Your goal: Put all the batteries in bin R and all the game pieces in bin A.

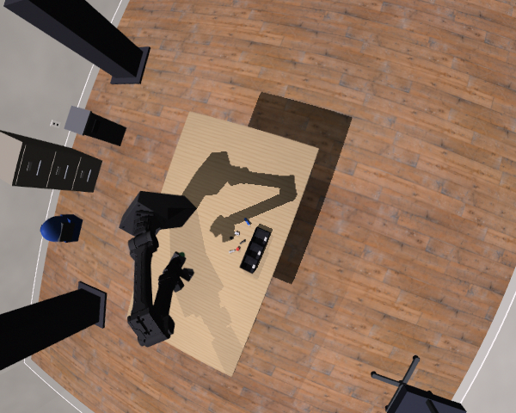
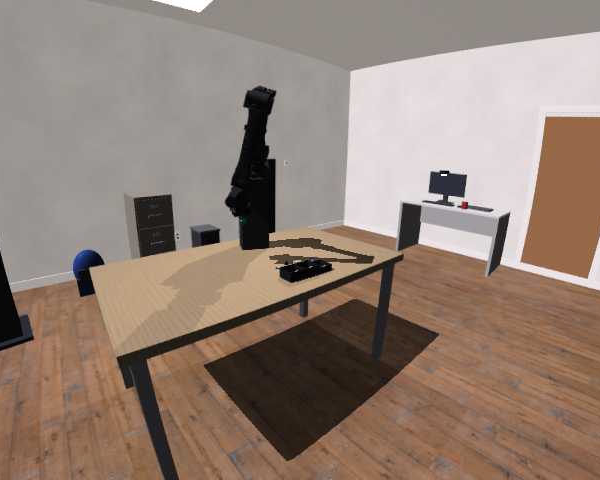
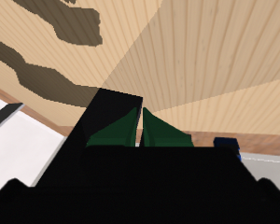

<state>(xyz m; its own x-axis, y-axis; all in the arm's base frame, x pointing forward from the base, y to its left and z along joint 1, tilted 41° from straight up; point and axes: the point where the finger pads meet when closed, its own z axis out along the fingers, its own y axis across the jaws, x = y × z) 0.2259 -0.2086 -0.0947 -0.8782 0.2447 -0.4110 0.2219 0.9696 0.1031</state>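
Now: hand 35 cm short of the black divided bin, 8 cm to the right of it and 18 cm above it. From my hand the other things lie so: black nut-like piece 19 cm ahead, 12 cm to the left, 20 cm below; then silver bolt 21 cm ahead, 3 cm to the left, 20 cm below; then red die 25 cm ahead, 6 cm to the left, 19 cm below.
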